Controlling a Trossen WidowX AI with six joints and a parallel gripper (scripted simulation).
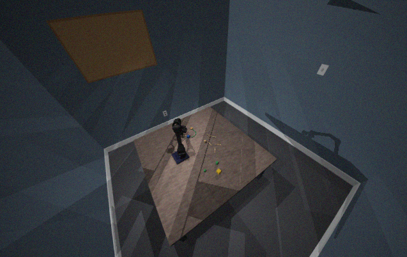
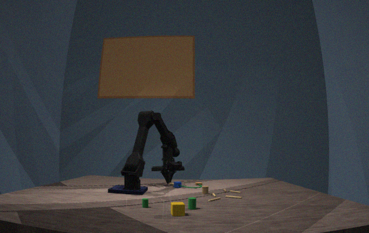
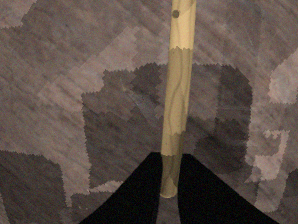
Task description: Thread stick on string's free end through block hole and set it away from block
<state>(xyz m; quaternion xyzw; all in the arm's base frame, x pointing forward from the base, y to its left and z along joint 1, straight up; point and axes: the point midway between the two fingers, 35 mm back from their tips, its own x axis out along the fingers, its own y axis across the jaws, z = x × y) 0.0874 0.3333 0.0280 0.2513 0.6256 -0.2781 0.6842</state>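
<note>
My gripper tip is now 60 mm to the left of the blue block and 60 mm short of it. Also, from my gripper tip: thin wooden stick (30 mm to the right, 30 mm ahead); then tan wooden cylinder (240 mm to the right, 230 mm ahead, 10 mm above); then round wooden button (160 mm ahead, 80 mm to the left).
</note>
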